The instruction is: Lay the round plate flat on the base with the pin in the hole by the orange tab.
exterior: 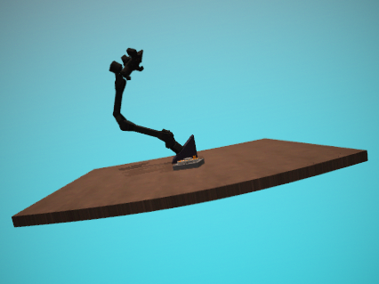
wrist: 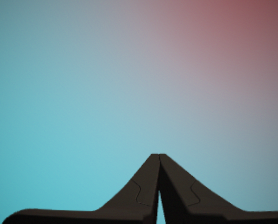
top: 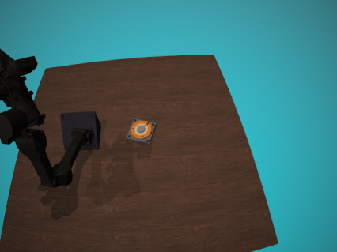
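Now: the orange round plate 66 cm below my gripper tip, 36 cm ahead of it and 12 cm to the left of it. Round my gripper tip: base: 67 cm below, 34 cm ahead, 11 cm to the left.
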